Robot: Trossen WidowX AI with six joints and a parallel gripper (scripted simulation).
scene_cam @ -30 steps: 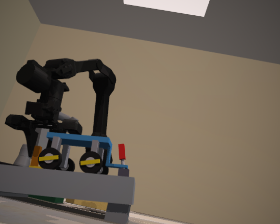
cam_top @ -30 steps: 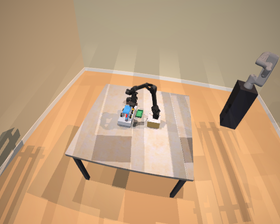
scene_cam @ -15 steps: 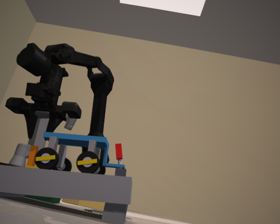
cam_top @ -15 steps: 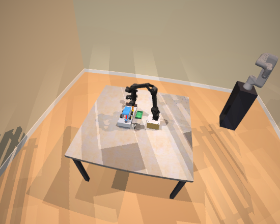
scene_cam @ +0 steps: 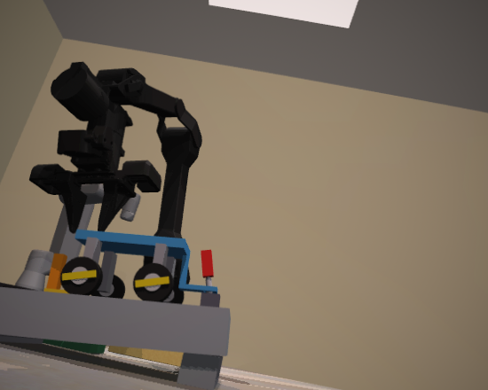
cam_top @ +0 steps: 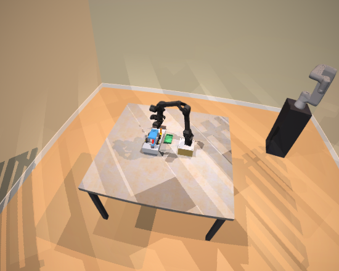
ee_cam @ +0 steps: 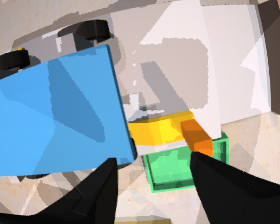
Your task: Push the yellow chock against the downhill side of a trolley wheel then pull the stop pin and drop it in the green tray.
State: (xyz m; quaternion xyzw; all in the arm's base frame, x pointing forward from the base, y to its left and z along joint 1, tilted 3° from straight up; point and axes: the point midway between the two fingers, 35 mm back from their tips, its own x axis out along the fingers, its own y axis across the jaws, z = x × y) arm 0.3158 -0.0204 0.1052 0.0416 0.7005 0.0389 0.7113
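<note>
The stop pin lies 180 mm to the left of my gripper tip, 30 mm below it and 20 mm behind it. The rest, counted from my gripper tip: green tray 170 mm below, 90 mm behind, 40 mm to the right; then blue trolley 90 mm to the left, 50 mm below, 20 mm ahead; then grey ramp 110 mm below, 90 mm to the left, 20 mm ahead.
</note>
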